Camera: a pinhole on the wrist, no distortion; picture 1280 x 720 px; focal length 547.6 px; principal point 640.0 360.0 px. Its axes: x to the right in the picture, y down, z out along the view. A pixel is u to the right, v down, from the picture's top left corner.
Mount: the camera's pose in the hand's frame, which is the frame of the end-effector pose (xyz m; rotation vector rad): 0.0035 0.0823 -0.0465 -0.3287 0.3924 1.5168
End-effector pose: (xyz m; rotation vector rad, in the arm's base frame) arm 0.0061 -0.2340 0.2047 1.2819 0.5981 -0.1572
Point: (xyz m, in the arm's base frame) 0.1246 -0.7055 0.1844
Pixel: 66.2 369.1
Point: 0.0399 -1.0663 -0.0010
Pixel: outside the picture
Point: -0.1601 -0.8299 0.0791
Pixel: outside the picture
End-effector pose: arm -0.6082 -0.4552 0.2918 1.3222 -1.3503 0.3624
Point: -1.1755 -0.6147 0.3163
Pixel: 751.2 457.7
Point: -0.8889 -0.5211 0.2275
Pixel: 584.6 602.9
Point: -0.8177 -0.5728 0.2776
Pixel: 483.8 428.5
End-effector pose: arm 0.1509 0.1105 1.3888 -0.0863 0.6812 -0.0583
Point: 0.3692 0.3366 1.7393
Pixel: 513.1 467.6
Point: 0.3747 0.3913 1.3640
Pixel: 853.8 50.4
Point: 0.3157 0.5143 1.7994
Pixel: 671.2 547.6
